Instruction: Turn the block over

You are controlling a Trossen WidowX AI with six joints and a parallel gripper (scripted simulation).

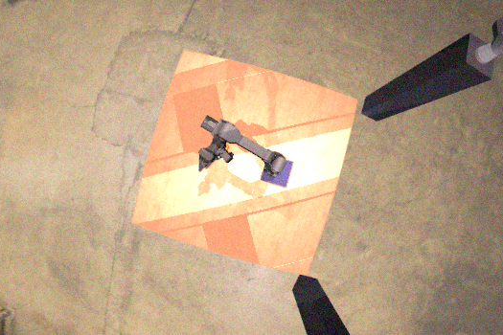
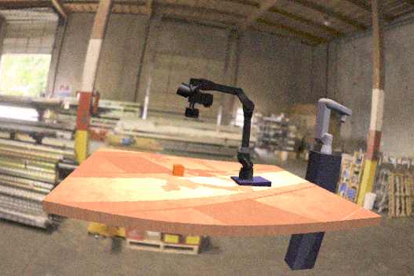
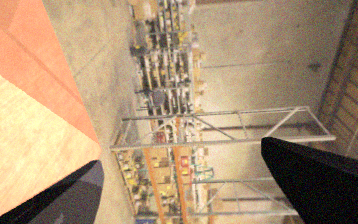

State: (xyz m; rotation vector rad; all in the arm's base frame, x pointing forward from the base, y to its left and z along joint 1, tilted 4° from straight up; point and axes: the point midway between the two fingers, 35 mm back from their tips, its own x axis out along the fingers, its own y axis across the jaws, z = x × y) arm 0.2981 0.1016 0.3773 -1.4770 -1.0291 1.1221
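My gripper tip is now 330 mm above the orange block, 140 mm to the left of it and 10 mm short of it.
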